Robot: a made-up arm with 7 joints.
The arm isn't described. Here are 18 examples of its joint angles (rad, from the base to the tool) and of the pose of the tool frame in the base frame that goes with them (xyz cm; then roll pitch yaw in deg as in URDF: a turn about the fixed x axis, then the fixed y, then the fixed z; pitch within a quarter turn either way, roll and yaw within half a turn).
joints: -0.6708 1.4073 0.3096 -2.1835 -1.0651 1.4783 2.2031
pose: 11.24 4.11 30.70 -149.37 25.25 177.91
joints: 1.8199 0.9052 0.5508 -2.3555 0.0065 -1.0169 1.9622
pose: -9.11 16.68 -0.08 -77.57 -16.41 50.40
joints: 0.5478 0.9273 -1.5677 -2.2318 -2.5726 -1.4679 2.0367
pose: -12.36 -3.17 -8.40 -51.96 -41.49 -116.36
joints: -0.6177 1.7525 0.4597 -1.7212 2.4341 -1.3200 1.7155
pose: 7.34 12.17 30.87 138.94 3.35 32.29
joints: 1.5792 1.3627 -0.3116 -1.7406 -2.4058 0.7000 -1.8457
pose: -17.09 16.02 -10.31 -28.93 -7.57 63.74
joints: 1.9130 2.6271 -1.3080 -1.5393 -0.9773 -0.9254 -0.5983
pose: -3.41 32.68 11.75 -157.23 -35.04 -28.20
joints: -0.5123 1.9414 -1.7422 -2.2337 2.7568 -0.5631 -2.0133
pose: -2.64 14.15 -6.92 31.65 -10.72 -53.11
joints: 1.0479 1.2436 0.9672 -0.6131 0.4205 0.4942 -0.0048
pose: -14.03 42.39 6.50 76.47 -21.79 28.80
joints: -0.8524 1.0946 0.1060 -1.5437 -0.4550 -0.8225 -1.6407
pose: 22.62 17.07 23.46 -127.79 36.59 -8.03
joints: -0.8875 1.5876 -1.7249 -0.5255 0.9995 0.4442 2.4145
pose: 14.56 40.68 4.24 -66.82 -39.88 157.48
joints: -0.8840 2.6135 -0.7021 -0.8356 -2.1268 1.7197 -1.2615
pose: -6.86 23.00 40.11 119.24 -47.43 -176.55
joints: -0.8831 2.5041 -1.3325 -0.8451 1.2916 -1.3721 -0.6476
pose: -10.96 35.43 27.52 143.69 36.49 -69.61
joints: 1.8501 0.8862 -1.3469 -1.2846 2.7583 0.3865 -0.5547
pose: -37.51 -9.06 12.49 72.54 28.57 143.61
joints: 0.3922 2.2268 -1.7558 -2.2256 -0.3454 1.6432 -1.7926
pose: -11.54 18.51 0.08 -87.52 -41.54 172.40
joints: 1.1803 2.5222 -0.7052 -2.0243 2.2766 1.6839 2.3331
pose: -3.22 22.28 -4.09 140.74 -59.74 69.83
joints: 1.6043 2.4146 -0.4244 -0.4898 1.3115 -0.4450 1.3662
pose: 15.21 37.32 10.49 60.36 -30.55 -15.62
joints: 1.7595 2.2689 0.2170 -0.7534 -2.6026 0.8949 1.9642
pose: 15.19 41.38 0.03 1.59 24.01 -159.49
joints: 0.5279 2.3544 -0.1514 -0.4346 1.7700 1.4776 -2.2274
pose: 12.62 34.63 33.76 -6.85 51.19 -68.32
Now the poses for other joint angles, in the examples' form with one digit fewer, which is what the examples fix.
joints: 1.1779 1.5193 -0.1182 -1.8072 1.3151 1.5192 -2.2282
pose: -2.9 25.8 -13.0 -61.6 -31.3 -104.0
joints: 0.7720 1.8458 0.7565 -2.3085 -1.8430 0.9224 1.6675
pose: 21.9 4.8 12.4 128.5 23.5 -137.8
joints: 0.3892 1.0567 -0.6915 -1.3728 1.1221 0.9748 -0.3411
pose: -0.8 17.2 -24.2 -13.5 23.6 -22.5
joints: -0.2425 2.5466 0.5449 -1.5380 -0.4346 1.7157 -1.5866
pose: 8.2 -4.2 44.3 141.8 -0.8 58.2
